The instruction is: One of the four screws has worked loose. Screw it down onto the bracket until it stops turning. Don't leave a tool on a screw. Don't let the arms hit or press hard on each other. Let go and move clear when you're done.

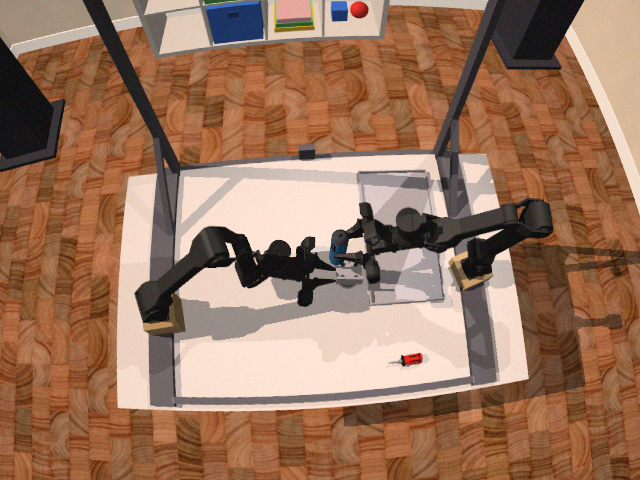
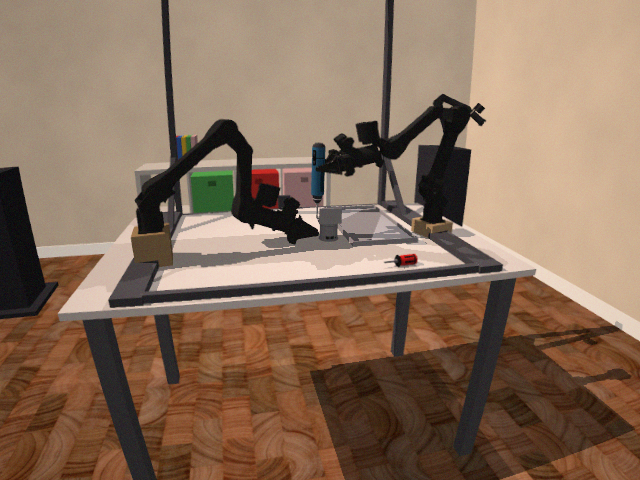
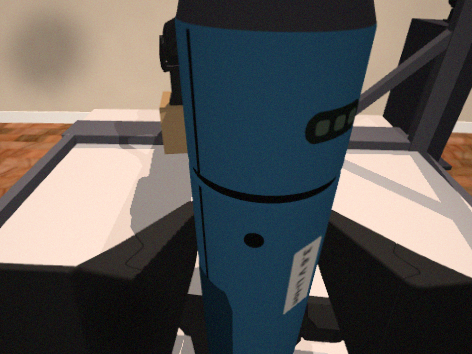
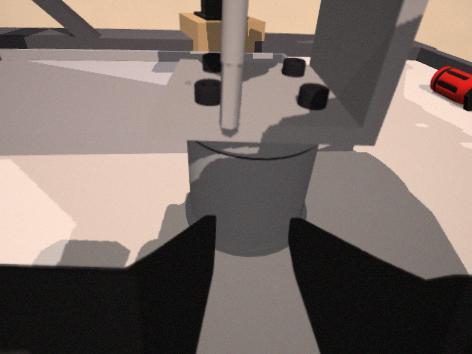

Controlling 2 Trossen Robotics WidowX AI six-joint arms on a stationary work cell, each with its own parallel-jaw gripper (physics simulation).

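Places are measured from the left arm's base along level axes (x ahead, y left, z up), in millimetres.
Where they show: left gripper, fingertip midpoint: [image 1: 333, 247] [image 2: 314, 168] [image 3: 256, 215]; right gripper, fingertip midpoint: [image 1: 336, 275] [image 2: 318, 232] [image 4: 252, 227]; left arm's base, origin of the base link: [image 1: 473, 266] [image 2: 432, 220] [image 4: 220, 17]; right arm's base, origin of the base link: [image 1: 157, 310] [image 2: 150, 229].
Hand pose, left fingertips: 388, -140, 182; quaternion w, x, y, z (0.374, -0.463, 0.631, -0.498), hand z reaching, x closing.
Each offset is from my left fingertips to the centre of the thing, as dx, dy, dz. "spot": to the spot under its first point.
My left gripper [image 1: 343, 244] [image 2: 320, 168] [image 3: 256, 215] is shut on the blue electric screwdriver {-10, +3, -41} [image 1: 338, 249] [image 2: 317, 175] [image 3: 265, 150], which is nearly upright, bit down. Its bit {-10, +0, -152} [image 4: 233, 75] hangs in front of the bracket plate {spot: -11, +12, -161} [image 4: 265, 120], at the left screws; contact cannot be told. The grey bracket {-40, +24, -143} [image 1: 349, 273] [image 2: 331, 214] stands on a round pedestal [image 2: 327, 231] [image 4: 250, 200]. Several black screws {-31, +1, -164} [image 4: 207, 93] {-17, +34, -164} [image 4: 313, 97] {-50, +47, -164} [image 4: 293, 67] show on it; which is loose is unclear. My right gripper [image 1: 335, 274] [image 2: 316, 235] [image 4: 252, 227] is partly open, fingertips low at the pedestal's near side, holding nothing.
A red screwdriver {-99, +307, -212} [image 1: 412, 359] [image 2: 406, 259] [image 4: 452, 85] lies on the table near the front right. A shallow grey tray {-237, -44, -219} [image 1: 406, 301] [image 2: 385, 241] lies right of the bracket, under the left arm. The two grippers are close together, the left one higher. A dark frame borders the table.
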